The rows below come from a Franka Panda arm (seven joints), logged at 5 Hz.
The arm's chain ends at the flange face. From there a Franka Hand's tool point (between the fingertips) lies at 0.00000 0.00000 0.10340 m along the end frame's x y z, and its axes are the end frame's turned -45 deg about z.
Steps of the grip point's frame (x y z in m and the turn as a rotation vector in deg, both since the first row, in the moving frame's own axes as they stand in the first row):
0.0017 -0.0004 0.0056 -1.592 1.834 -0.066
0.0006 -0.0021 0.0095 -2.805 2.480 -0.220
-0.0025 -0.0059 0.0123 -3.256 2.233 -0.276
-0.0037 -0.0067 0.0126 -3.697 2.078 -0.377
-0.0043 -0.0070 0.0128 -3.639 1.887 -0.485
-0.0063 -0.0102 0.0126 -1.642 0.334 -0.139
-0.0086 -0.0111 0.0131 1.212 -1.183 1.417
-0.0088 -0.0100 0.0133 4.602 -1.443 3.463
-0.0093 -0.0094 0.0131 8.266 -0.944 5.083
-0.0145 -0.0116 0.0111 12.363 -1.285 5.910
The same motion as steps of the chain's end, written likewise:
-0.0035 -0.0012 0.0057 0.171 2.423 -0.066
-0.0078 -0.0023 0.0097 -0.230 3.737 -0.220
-0.0129 -0.0037 0.0125 -0.723 3.881 -0.276
-0.0147 -0.0042 0.0129 -1.145 4.084 -0.377
-0.0150 -0.0041 0.0131 -1.239 3.907 -0.485
-0.0142 -0.0044 0.0126 -0.925 1.397 -0.139
-0.0109 -0.0017 0.0131 0.021 -1.694 1.417
-0.0057 0.0034 0.0137 2.234 -4.274 3.463
-0.0019 0.0097 0.0142 5.177 -6.512 5.083
-0.0019 0.0169 0.0135 7.833 -9.651 5.910

